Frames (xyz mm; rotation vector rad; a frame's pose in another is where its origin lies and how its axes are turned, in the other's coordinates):
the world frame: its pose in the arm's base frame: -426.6 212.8 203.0 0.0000 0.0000 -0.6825
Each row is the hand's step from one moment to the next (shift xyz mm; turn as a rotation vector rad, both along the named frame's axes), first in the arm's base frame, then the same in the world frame.
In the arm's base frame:
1: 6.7 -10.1 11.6 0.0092 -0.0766 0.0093
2: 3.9 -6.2 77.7 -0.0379 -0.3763 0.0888
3: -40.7 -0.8 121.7 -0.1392 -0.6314 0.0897
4: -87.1 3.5 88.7 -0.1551 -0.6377 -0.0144
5: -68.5 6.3 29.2 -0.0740 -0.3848 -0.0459
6: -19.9 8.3 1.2 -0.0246 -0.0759 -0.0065
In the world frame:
1: 11.6 -3.6 11.6 0.0555 -0.0536 0.0093
2: 6.9 -2.4 77.7 0.2079 -0.3159 0.0888
3: -31.1 -26.3 121.7 0.2902 -0.5778 0.0897
4: -69.8 -52.2 88.7 0.2819 -0.5927 -0.0144
5: -57.1 -38.3 29.2 0.1853 -0.3453 -0.0459
6: -20.7 -6.1 1.2 0.0288 -0.0744 -0.0065

